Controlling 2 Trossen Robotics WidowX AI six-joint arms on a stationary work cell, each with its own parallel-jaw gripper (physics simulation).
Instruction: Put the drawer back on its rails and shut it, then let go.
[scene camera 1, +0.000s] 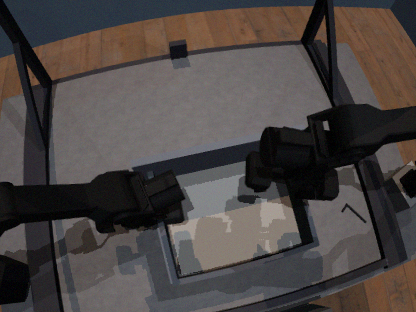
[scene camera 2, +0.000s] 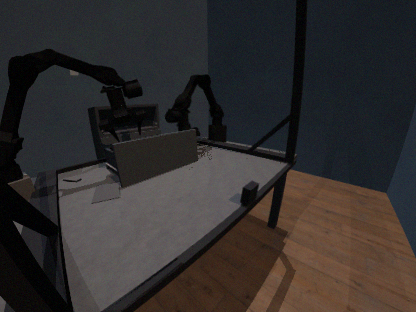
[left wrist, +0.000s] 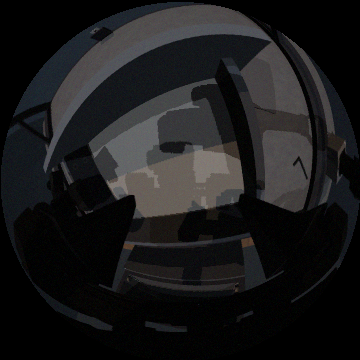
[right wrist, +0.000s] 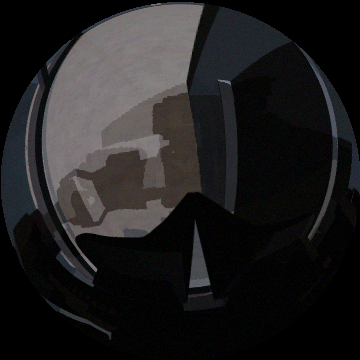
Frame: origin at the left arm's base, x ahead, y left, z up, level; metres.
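Seen in the pictures: left gripper, fingertip midpoint: (scene camera 1: 275, 193) (scene camera 2: 129, 138) (left wrist: 188, 200); right gripper, fingertip midpoint: (left wrist: 90, 179) (right wrist: 192, 197); left arm's base, origin of the base link: (scene camera 1: 411, 183) (scene camera 2: 9, 180); right arm's base, origin of the base link: (scene camera 2: 217, 125).
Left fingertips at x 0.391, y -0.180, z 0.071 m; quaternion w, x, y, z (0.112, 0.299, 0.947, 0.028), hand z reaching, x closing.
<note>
Pixels of each thing's middle, then the offset from my left fingertips to it.
- small black block, body centre: (scene camera 2: 249, 192) (scene camera 1: 178, 48) 0.034 m back, 0.515 m right, 0.111 m down
- thin bent black rod, body centre: (scene camera 1: 354, 216) (left wrist: 300, 171) (scene camera 2: 72, 179) 0.211 m back, 0.155 m left, 0.139 m down
The drawer's grey front panel (scene camera 1: 200, 159) (scene camera 2: 157, 157) (left wrist: 150, 62) stands upright, facing away from the cabinet (scene camera 2: 95, 131). The drawer box reaches back toward the open cabinet and is out of it over much of its length. Whether its rear touches the rails is hidden. My left gripper (scene camera 1: 290, 185) (scene camera 2: 128, 131) (left wrist: 188, 200) is open and empty, pointing down over the box near one side wall (left wrist: 240, 120). My right gripper (right wrist: 192, 197) is shut and empty beside the opposite side wall (right wrist: 230, 150); its fingertips are hidden in scene camera 1.
A small black block (scene camera 1: 178, 49) (scene camera 2: 250, 193) (left wrist: 101, 33) stands at the table's far edge. A thin bent black rod (scene camera 1: 354, 212) (scene camera 2: 72, 180) (left wrist: 300, 167) lies near one table side. Dark frame posts (scene camera 1: 325, 55) (scene camera 2: 296, 85) rise from the table edges.
</note>
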